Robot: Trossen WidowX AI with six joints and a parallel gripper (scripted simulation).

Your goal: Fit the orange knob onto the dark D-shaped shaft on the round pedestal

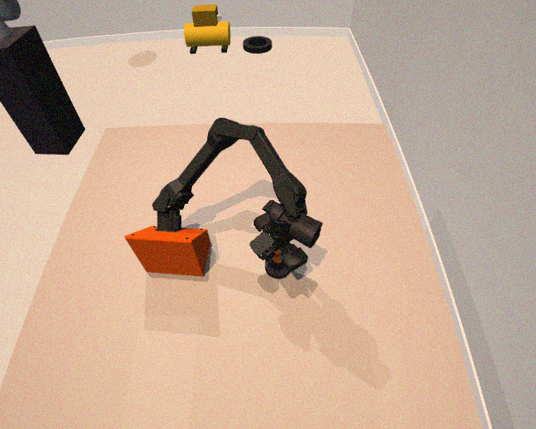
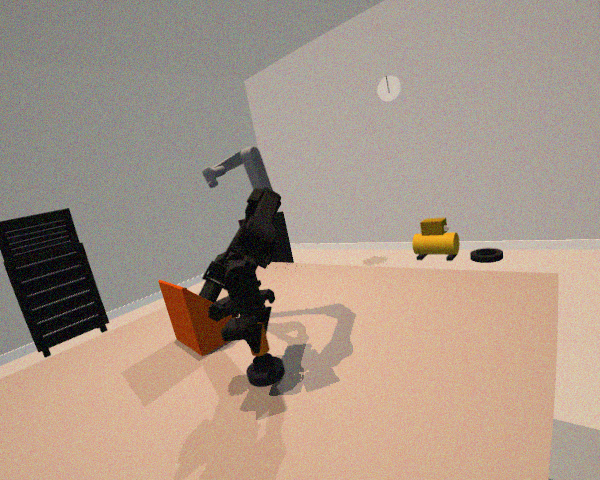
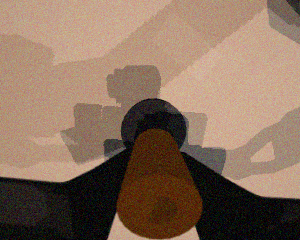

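Right now the orange knob is 20 mm above my gripper tip. From my gripper tip the other things lie so: dark round pedestal 40 mm below.
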